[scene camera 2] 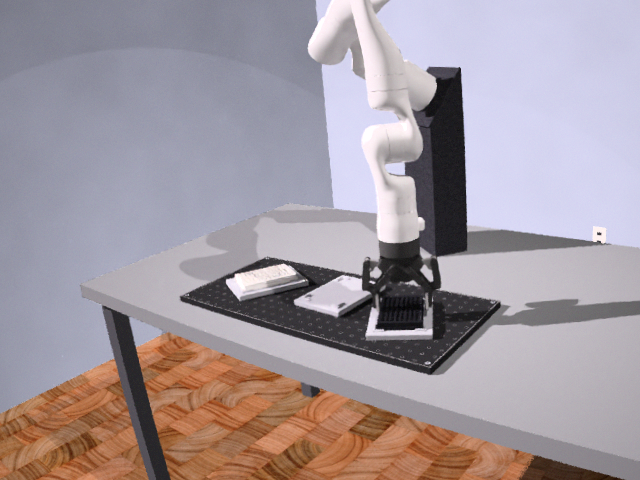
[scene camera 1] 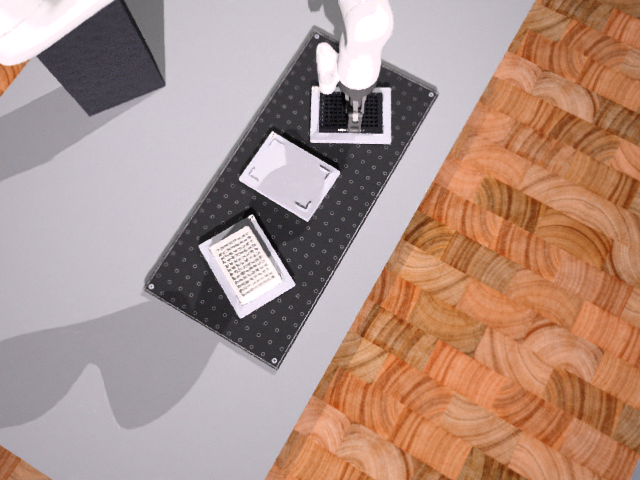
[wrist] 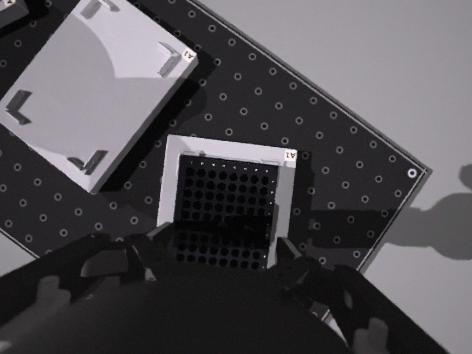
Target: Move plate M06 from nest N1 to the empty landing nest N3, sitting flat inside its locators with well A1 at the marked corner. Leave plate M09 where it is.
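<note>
A black well plate (scene camera 1: pixel 330 111) (scene camera 2: pixel 400 321) (wrist: pixel 225 190) sits in a white nest (scene camera 1: pixel 351 138) (wrist: pixel 170 200), whose A1 label shows in the wrist view. My gripper (scene camera 1: pixel 354 121) (scene camera 2: pixel 402 305) (wrist: pixel 225 241) is open and points down, with its fingers low on opposite sides of this plate. Finger contact cannot be told. The middle nest (scene camera 1: pixel 289 175) (scene camera 2: pixel 336 297) (wrist: pixel 65 90) is empty, with corner locators and an A1 label. A cream well plate (scene camera 1: pixel 245 266) (scene camera 2: pixel 266 276) sits in the far-end nest (scene camera 1: pixel 286 284). No plate or nest names are readable.
All three nests stand on a black perforated board (scene camera 1: pixel 320 248) (scene camera 2: pixel 289 315) (wrist: pixel 260 110) on the grey table (scene camera 1: pixel 103 206) (scene camera 2: pixel 542 351). The dark arm pedestal (scene camera 1: pixel 103 67) (scene camera 2: pixel 447 180) stands behind the board. The middle nest is close beside the black plate's nest.
</note>
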